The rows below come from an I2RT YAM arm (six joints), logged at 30 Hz.
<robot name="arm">
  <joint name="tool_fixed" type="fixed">
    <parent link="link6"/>
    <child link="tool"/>
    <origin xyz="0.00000 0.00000 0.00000" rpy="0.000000 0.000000 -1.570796"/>
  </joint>
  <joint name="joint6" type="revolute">
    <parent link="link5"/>
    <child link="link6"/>
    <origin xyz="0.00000 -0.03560 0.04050" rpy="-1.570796 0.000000 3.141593"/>
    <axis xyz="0 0 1"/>
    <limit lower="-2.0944" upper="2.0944"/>
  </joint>
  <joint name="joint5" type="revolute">
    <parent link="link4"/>
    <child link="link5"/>
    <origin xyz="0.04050 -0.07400 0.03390" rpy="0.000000 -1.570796 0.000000"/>
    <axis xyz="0 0 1"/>
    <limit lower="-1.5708" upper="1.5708"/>
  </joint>
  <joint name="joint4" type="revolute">
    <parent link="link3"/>
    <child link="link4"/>
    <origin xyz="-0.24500 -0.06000 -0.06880" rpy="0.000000 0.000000 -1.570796"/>
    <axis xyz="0 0 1"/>
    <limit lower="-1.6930" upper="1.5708"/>
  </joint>
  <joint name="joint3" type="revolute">
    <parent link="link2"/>
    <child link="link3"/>
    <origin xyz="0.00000 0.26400 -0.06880" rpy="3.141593 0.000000 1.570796"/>
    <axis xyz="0 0 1"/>
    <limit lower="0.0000" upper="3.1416"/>
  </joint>
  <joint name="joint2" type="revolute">
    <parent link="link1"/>
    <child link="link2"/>
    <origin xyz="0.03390 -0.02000 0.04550" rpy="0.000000 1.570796 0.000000"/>
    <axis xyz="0 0 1"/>
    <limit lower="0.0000" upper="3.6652"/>
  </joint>
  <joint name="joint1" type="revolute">
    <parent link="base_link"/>
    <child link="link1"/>
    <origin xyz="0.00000 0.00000 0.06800" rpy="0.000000 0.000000 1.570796"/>
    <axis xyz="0 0 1"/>
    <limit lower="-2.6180" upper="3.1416"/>
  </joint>
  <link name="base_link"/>
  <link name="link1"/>
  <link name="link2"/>
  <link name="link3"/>
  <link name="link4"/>
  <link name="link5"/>
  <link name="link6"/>
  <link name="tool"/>
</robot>
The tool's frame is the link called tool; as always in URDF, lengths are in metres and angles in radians.
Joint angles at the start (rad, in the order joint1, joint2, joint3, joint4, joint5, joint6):
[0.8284 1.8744 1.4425 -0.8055 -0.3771 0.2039]
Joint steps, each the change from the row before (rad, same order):
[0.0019 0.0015 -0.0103 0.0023 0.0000 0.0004]
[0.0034 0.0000 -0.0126 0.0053 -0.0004 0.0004]
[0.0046 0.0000 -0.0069 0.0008 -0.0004 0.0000]
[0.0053 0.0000 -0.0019 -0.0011 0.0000 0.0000]
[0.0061 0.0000 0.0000 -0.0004 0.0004 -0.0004]
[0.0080 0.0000 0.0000 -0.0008 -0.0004 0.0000]
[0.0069 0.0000 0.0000 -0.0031 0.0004 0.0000]
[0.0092 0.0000 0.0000 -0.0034 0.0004 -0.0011]
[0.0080 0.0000 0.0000 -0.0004 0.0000 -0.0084]
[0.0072 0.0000 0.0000 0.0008 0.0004 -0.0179]
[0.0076 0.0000 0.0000 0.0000 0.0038 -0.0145]
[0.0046 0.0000 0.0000 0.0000 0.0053 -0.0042]
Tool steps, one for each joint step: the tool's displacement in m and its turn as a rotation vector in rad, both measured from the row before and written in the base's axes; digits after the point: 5 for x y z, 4 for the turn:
[-0.00134 -0.00039 -0.00337 -0.0070 0.0066 0.0015]
[-0.00194 -0.00019 -0.00335 -0.0052 0.0054 0.0032]
[-0.00201 0.00039 -0.00190 -0.0043 0.0044 0.0047]
[-0.00181 0.00098 -0.00056 -0.0022 0.0020 0.0053]
[-0.00179 0.00143 -0.00002 -0.0005 -0.0002 0.0063]
[-0.00241 0.00185 -0.00002 -0.0004 0.0008 0.0081]
[-0.00223 0.00138 -0.00010 -0.0026 0.0017 0.0068]
[-0.00294 0.00187 -0.00011 -0.0027 0.0014 0.0101]
[-0.00241 0.00181 -0.00001 0.0006 -0.0035 0.0155]
[-0.00210 0.00170 0.00002 0.0024 -0.0088 0.0230]
[-0.00219 0.00165 -0.00005 -0.0006 -0.0093 0.0194]
[-0.00124 0.00094 -0.00007 -0.0027 -0.0058 0.0068]

